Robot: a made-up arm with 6 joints. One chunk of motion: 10 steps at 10 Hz.
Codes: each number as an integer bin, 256 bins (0 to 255) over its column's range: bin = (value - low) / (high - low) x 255, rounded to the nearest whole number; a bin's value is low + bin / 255 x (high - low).
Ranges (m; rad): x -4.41..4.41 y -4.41..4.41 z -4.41..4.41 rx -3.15..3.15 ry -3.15..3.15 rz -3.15..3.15
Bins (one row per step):
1: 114 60 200 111 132 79
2: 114 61 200 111 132 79
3: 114 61 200 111 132 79
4: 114 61 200 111 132 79
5: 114 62 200 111 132 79
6: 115 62 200 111 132 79
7: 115 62 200 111 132 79
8: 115 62 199 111 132 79
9: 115 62 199 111 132 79
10: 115 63 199 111 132 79
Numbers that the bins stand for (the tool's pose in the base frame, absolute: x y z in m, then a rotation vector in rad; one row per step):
1: -0.4669 -2.3347 2.5076 -0.4076 0.1112 -1.1982
2: -0.4669 -2.3001 2.5076 -0.4076 0.1112 -1.1982
3: -0.4669 -2.3001 2.5076 -0.4076 0.1112 -1.1982
4: -0.4669 -2.3001 2.5076 -0.4076 0.1112 -1.1982
5: -0.4669 -2.2655 2.5076 -0.4076 0.1112 -1.1982
6: -0.4324 -2.2655 2.5076 -0.4076 0.1112 -1.1982
7: -0.4324 -2.2655 2.5076 -0.4076 0.1112 -1.1982
8: -0.4324 -2.2655 2.4731 -0.4076 0.1112 -1.1982
9: -0.4324 -2.2655 2.4731 -0.4076 0.1112 -1.1982
10: -0.4324 -2.2309 2.4731 -0.4076 0.1112 -1.1982

